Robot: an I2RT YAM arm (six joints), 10 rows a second.
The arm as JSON. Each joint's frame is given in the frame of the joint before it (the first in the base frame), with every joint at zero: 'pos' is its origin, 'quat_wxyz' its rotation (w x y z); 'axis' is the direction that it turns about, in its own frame. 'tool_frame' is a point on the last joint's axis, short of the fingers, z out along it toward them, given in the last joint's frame.
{
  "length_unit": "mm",
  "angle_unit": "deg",
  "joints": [
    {
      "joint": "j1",
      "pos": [
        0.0,
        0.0,
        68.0
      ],
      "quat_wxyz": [
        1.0,
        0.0,
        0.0,
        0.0
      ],
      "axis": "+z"
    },
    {
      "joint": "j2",
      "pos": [
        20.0,
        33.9,
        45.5
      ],
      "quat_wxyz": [
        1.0,
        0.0,
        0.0,
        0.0
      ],
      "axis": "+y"
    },
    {
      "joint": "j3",
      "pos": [
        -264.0,
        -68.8,
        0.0
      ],
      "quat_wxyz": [
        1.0,
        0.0,
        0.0,
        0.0
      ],
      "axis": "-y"
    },
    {
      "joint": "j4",
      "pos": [
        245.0,
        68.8,
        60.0
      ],
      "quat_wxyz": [
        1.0,
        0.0,
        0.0,
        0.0
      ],
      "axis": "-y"
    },
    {
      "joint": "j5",
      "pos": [
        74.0,
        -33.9,
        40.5
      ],
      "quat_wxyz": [
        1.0,
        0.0,
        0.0,
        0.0
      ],
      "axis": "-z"
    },
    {
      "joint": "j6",
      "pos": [
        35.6,
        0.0,
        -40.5
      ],
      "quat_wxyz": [
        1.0,
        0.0,
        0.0,
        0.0
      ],
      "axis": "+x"
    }
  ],
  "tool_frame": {
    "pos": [
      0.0,
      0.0,
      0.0
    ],
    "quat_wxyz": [
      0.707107,
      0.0,
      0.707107,
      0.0
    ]
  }
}
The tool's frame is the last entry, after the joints.
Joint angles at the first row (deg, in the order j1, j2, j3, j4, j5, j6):
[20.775, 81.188, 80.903, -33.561, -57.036, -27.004]
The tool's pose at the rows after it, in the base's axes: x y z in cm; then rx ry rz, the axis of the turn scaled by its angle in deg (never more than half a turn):
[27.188 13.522 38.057 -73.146 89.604 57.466]
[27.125 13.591 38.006 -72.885 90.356 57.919]
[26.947 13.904 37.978 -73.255 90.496 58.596]
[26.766 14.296 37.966 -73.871 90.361 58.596]
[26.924 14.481 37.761 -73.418 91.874 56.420]
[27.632 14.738 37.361 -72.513 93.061 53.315]
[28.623 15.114 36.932 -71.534 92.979 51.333]
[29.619 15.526 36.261 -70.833 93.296 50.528]
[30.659 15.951 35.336 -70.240 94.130 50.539]
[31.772 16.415 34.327 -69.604 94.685 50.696]
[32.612 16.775 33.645 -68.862 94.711 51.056]
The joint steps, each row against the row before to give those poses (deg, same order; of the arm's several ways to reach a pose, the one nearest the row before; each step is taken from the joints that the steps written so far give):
[0.043, -0.001, -0.001, -0.371, 0.306, 1.267]
[0.175, 0.001, 0.003, -0.352, 0.153, 0.524]
[0.679, -0.001, -0.002, -0.194, 0.045, 0.330]
[0.852, 0.001, 0.001, 0.021, 0.501, -0.002]
[0.371, 0.283, -0.002, 0.043, 2.427, 0.001]
[0.131, 1.071, 0.000, 1.597, 2.885, 0.087]
[0.044, 1.573, 0.002, 3.058, 1.661, 0.569]
[0.044, 1.860, 0.000, 2.450, 0.897, 0.547]
[0.000, 2.163, -0.001, 2.010, 0.414, 0.612]
[0.000, 2.361, 0.000, 2.492, 0.241, 0.742]
[0.000, 1.748, 0.001, 2.468, -0.021, 1.006]

